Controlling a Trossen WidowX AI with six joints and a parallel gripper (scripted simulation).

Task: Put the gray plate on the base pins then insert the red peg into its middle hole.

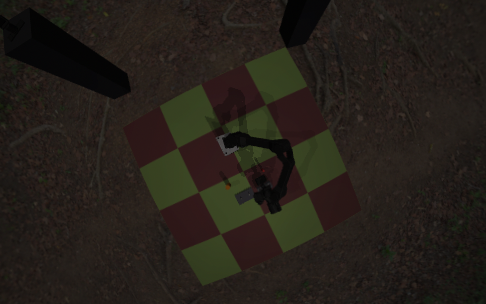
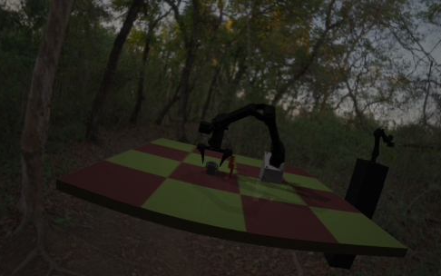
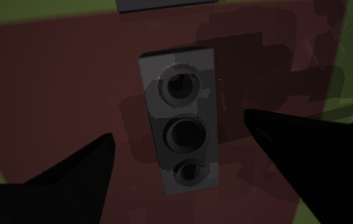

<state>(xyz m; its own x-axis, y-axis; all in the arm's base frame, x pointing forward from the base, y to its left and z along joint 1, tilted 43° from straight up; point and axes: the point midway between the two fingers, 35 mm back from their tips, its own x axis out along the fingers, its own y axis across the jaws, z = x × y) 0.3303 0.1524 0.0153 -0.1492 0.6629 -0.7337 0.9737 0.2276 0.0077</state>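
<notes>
Now: gripper tip right at the gray plate. Round my gripper tip: red peg 11 cm behind, 2 cm to the left; orange peg 21 cm to the right, 9 cm behind; gray slab 14 cm to the right, 3 cm below, 2 cm ahead.
</notes>
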